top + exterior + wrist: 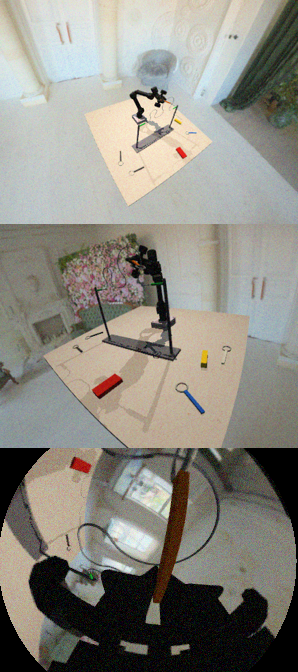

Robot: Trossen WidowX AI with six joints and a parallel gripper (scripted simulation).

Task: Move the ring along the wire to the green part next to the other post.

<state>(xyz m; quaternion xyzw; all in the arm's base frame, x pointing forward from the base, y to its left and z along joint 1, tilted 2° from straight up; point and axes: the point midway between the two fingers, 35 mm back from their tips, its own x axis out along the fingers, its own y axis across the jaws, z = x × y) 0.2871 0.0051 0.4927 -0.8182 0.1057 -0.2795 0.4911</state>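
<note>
Now: the orange-handled ring 80 mm to the left of my gripper tip, 40 mm below it and 10 mm ahead of it. The rest, counted from my gripper tip: red block 530 mm below, 390 mm ahead, 50 mm to the left; then yellow block 530 mm below, 420 mm to the left, 60 mm ahead; then blue-handled ring 540 mm below, 400 mm to the left, 290 mm ahead.
</note>
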